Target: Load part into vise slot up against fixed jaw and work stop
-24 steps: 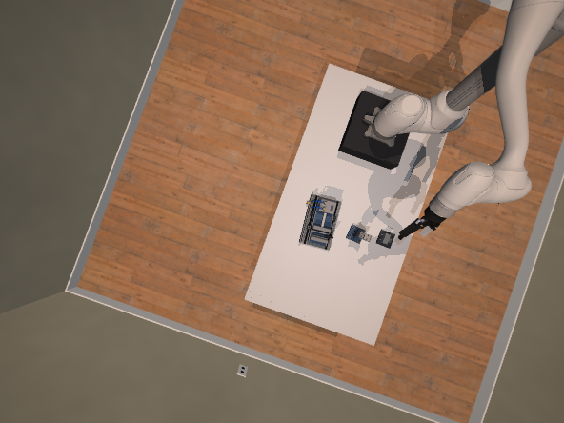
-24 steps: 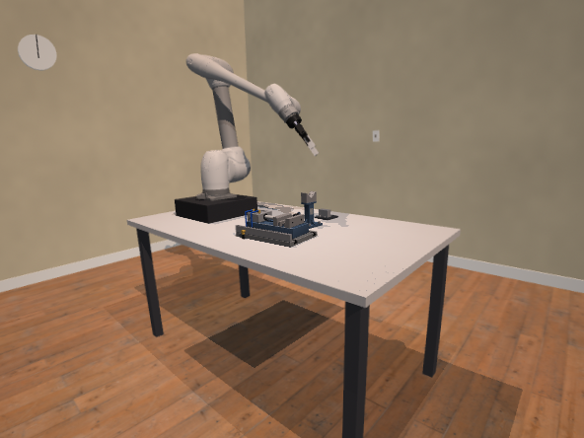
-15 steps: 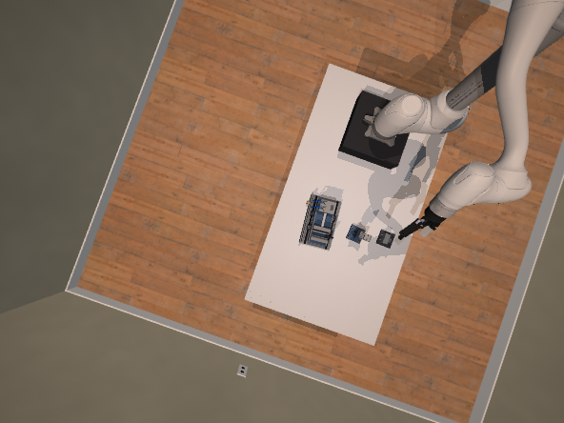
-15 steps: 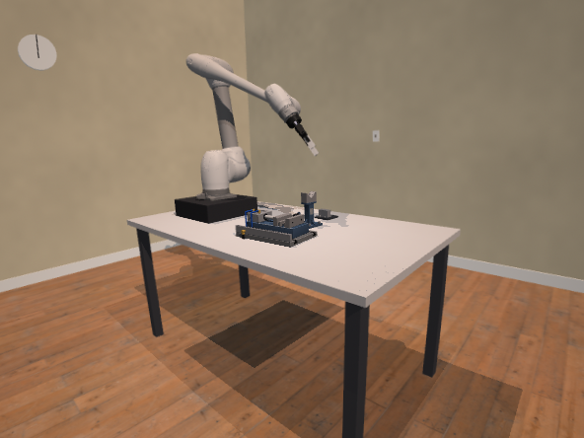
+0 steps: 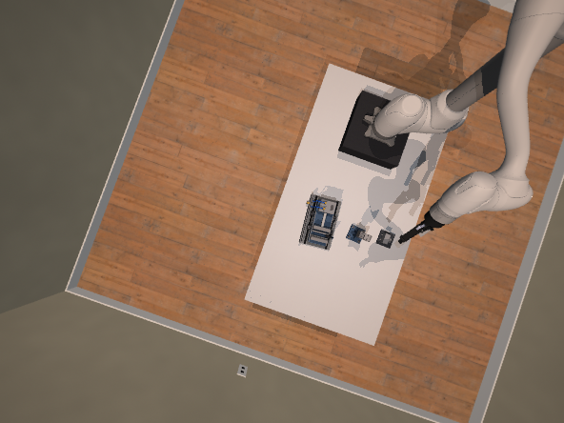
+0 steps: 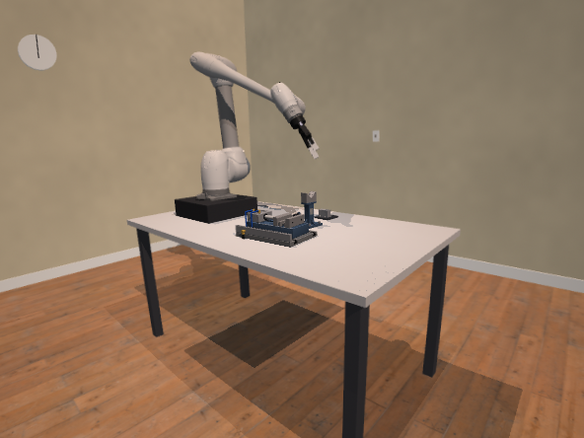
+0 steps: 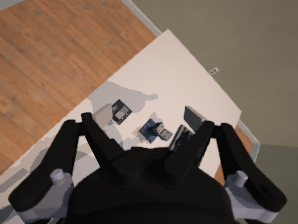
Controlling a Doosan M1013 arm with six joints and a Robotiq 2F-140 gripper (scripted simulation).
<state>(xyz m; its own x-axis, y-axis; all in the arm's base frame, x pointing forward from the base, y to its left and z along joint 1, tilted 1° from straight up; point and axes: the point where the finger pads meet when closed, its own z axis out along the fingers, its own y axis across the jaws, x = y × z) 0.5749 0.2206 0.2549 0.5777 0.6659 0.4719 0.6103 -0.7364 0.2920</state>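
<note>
My gripper is now 320 mm above the part, 50 mm to the right of it and 10 mm short of it. Also, from my hand: vise base (350 mm to the right, 300 mm below, 60 mm ahead).
</note>
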